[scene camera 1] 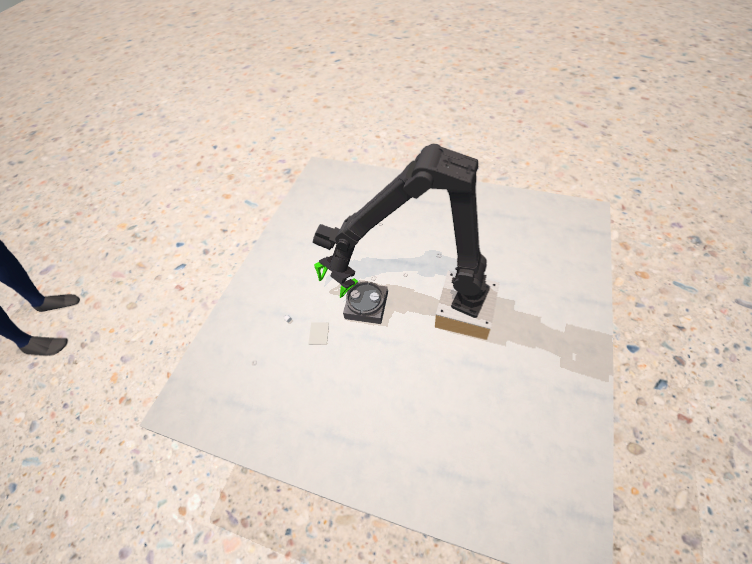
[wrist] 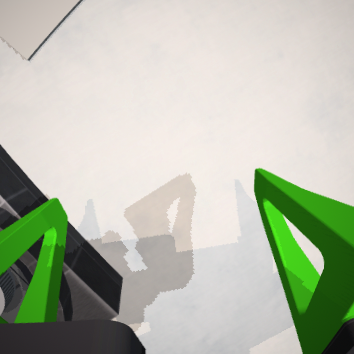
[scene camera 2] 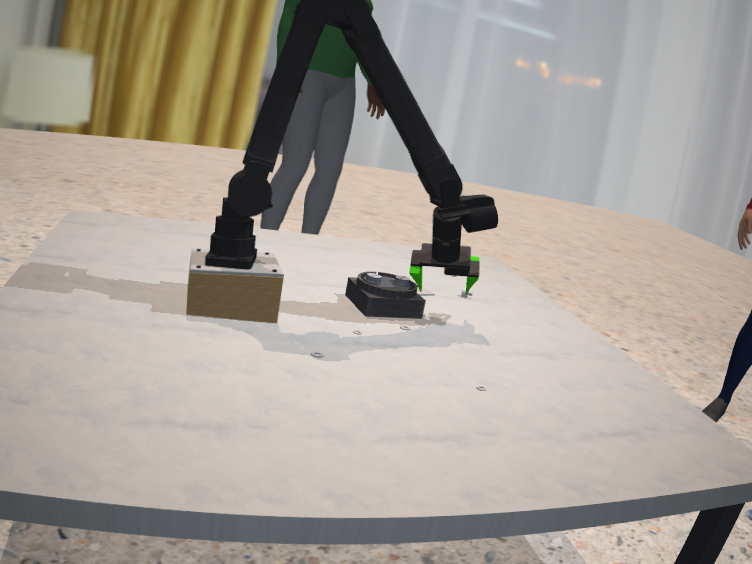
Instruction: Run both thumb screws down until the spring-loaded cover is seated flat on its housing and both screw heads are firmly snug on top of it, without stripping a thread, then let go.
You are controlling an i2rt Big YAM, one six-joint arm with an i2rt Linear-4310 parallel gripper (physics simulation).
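Places are measured from the arm's base along level axes (x ahead, y left, z up), in centimetres.
Pixels of known places: gripper, fingertip midpoint: (scene camera 1: 330, 288) (wrist: 155, 193) (scene camera 2: 443, 291); arm's base, origin of the base link: (scene camera 1: 470, 297) (scene camera 2: 231, 260).
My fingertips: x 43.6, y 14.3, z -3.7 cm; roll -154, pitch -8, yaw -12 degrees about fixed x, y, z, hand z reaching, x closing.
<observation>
For each thing: its top centre in the pictures, then the offset to it from my fingertips.
- black square housing, middle of its top: (scene camera 2: 387, 281) (scene camera 1: 365, 296) dz +0.9, dx -12.4, dy -1.8 cm
- round dark cover, middle of its top: (scene camera 2: 387, 281) (scene camera 1: 365, 297) dz +0.7, dx -12.4, dy -1.8 cm
- pale square plate, middle of its top: (scene camera 2: 414, 288) (scene camera 1: 318, 333) dz -4.5, dx -3.5, dy +14.4 cm
- small silver cylinder, middle of its top: (scene camera 1: 286, 316) dz -2.8, dx +9.1, dy +14.7 cm
The black square housing (scene camera 1: 363, 316) (scene camera 2: 394, 308) (wrist: 95, 267) stands on the table and bears a round dark cover (scene camera 1: 365, 302) (scene camera 2: 386, 283). Two silver screw heads show on the cover, one screw head (scene camera 1: 355, 294) (scene camera 2: 373, 278) and another screw head (scene camera 1: 374, 296) (scene camera 2: 402, 281). The views are too coarse to tell whether the cover is flat or the heads are snug. My gripper (scene camera 1: 331, 287) (scene camera 2: 444, 292) (wrist: 155, 193) is open and empty, with its green fingers pointing down. It is low over the table beside the housing, one finger close to the housing's edge. In the wrist view that finger hides part of the cover.
A pale square plate (scene camera 1: 318, 333) (wrist: 35, 20) lies near the housing. A small silver cylinder (scene camera 1: 288, 318) lies beyond it. Small rings lie about, including one ring (scene camera 2: 317, 354) and another ring (scene camera 2: 481, 387). The arm's base block (scene camera 1: 462, 324) (scene camera 2: 233, 297) stands on the housing's other side.
</observation>
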